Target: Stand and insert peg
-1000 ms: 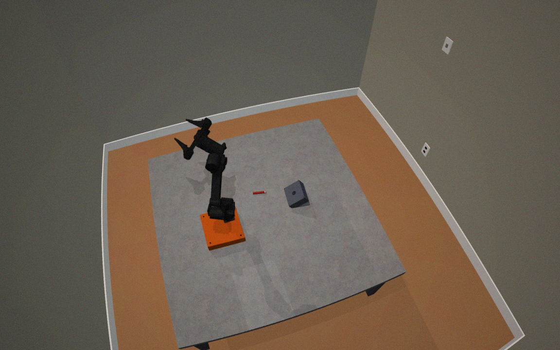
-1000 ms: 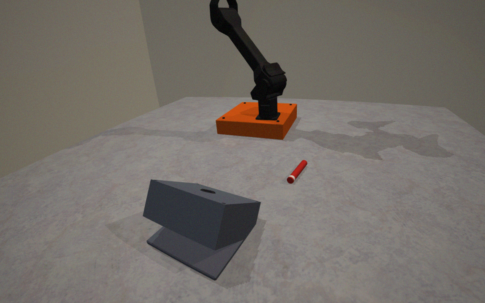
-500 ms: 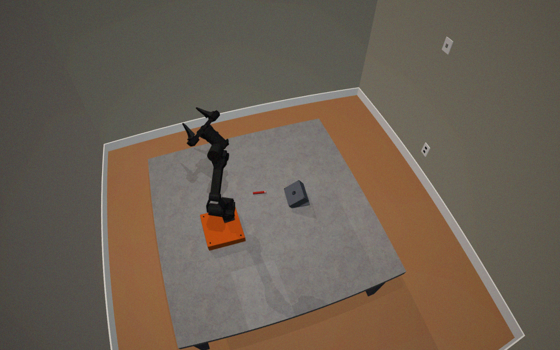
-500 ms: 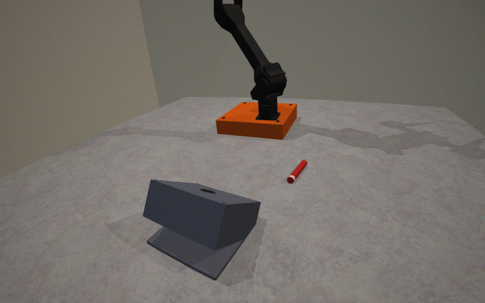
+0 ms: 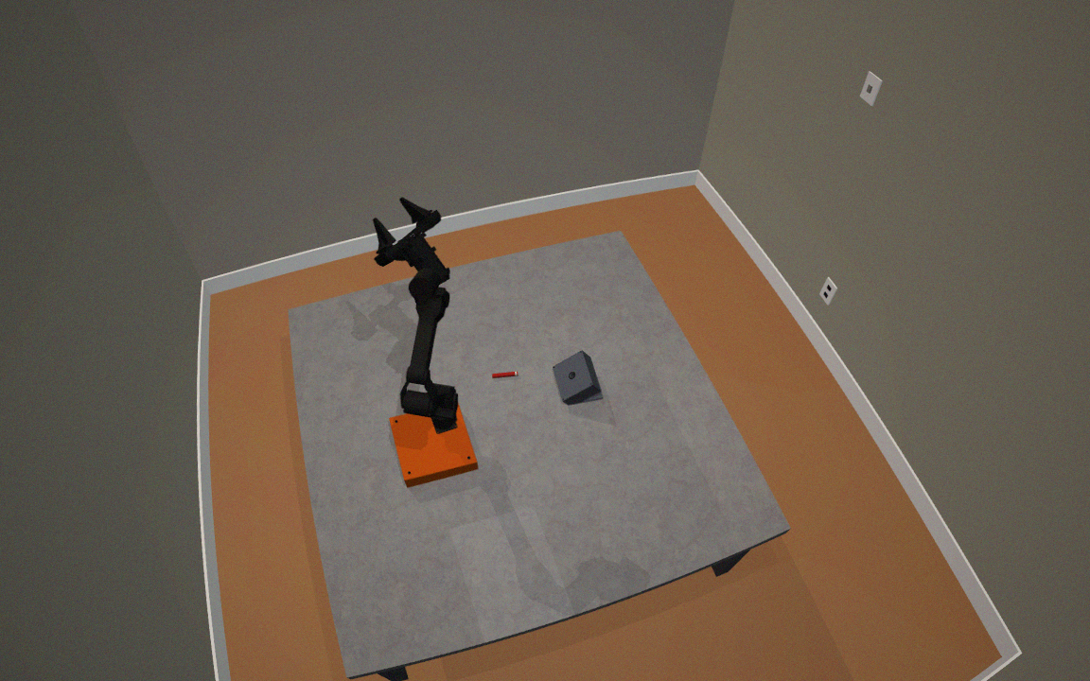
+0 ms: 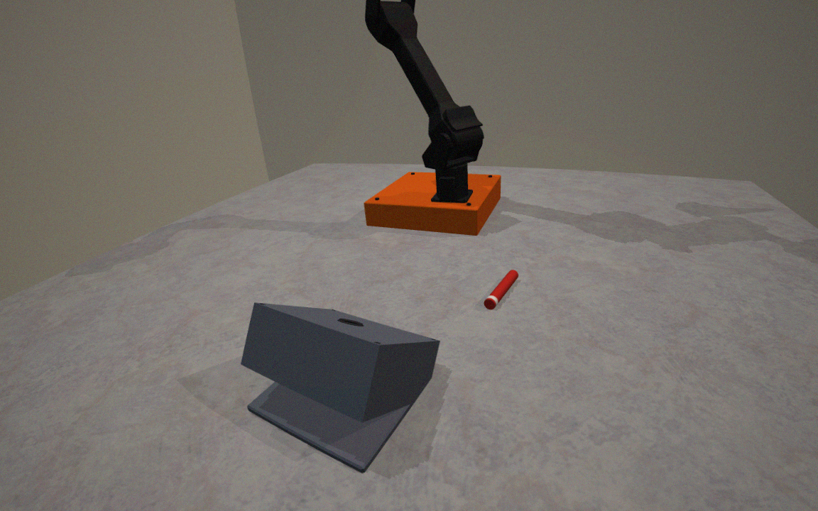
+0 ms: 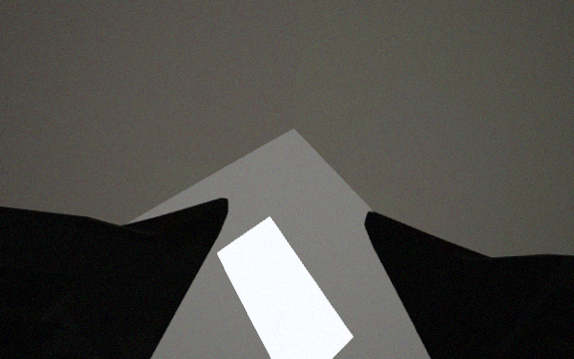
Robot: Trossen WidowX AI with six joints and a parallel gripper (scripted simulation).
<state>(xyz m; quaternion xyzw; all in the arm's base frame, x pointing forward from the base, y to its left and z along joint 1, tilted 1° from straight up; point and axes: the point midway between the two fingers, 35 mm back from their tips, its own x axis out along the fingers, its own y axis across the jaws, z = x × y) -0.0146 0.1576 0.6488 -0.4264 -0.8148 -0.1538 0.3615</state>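
Right now my gripper tip is 72 cm above the red peg, 26 cm short of it and 6 cm to the left of it. Round my gripper tip: sloped grey panel (68 cm below, 44 cm ahead, 17 cm to the right).
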